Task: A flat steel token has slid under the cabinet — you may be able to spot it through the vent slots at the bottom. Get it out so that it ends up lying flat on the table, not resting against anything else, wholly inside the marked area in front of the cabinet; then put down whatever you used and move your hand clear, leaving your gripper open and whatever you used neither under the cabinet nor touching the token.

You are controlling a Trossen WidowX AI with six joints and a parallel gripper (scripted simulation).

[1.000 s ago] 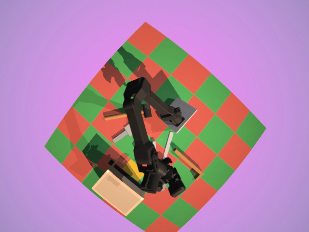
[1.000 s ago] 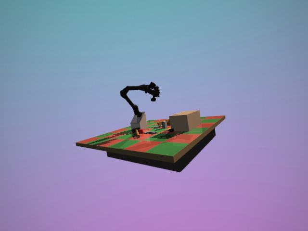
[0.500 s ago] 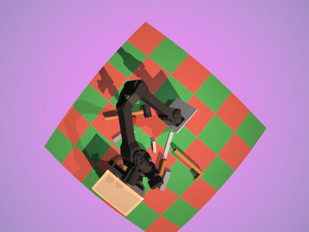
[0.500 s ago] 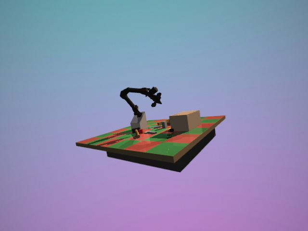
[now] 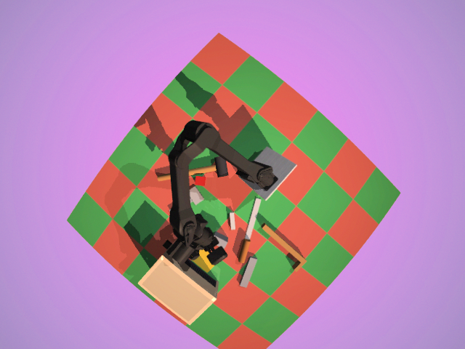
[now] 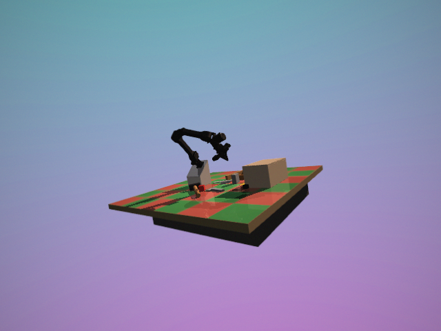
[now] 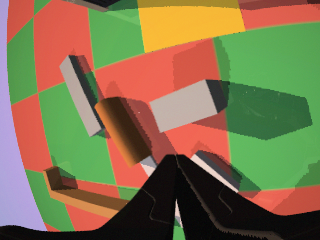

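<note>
The grey t-shaped tool is 10 mm behind my gripper tip, 190 mm to the right of it and 180 mm below it. The rest, counted from my gripper tip: grey block 10 mm ahead, 40 mm to the left, 150 mm below; red cube 120 mm behind, 210 mm to the right, 170 mm below; pale bar 90 mm behind, 20 mm to the left, 180 mm below.
</note>
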